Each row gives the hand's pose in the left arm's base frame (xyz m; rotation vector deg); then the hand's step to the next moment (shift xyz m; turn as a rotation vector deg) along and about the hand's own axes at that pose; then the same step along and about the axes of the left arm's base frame.
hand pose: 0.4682 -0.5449 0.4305 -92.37 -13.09 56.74
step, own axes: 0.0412 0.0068 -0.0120 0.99 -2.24 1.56
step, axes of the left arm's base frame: 0.0316 0.0151 -0.0258 0.33 2.43 1.56
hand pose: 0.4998 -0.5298 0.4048 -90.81 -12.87 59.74
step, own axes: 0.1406 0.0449 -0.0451 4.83 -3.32 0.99
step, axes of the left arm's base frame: 0.0971 0.0451 -0.1111 3.39 4.85 0.56
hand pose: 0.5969 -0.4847 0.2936 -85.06 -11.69 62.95
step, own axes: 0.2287 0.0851 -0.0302 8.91 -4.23 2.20
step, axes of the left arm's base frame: 0.1054 0.1120 -0.1919 5.13 8.69 -0.51
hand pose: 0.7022 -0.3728 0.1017 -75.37 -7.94 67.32
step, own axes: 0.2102 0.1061 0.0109 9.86 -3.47 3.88
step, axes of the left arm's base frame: 0.0287 0.1386 -0.1885 4.01 10.35 -1.04
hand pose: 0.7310 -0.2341 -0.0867 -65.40 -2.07 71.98
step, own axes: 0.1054 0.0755 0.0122 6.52 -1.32 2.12
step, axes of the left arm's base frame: -0.0210 0.0775 -0.1026 2.21 6.43 -1.57
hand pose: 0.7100 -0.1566 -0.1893 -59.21 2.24 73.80
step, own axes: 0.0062 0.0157 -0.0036 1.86 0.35 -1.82
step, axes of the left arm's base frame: -0.0085 0.0011 -0.0150 1.28 0.22 -2.28
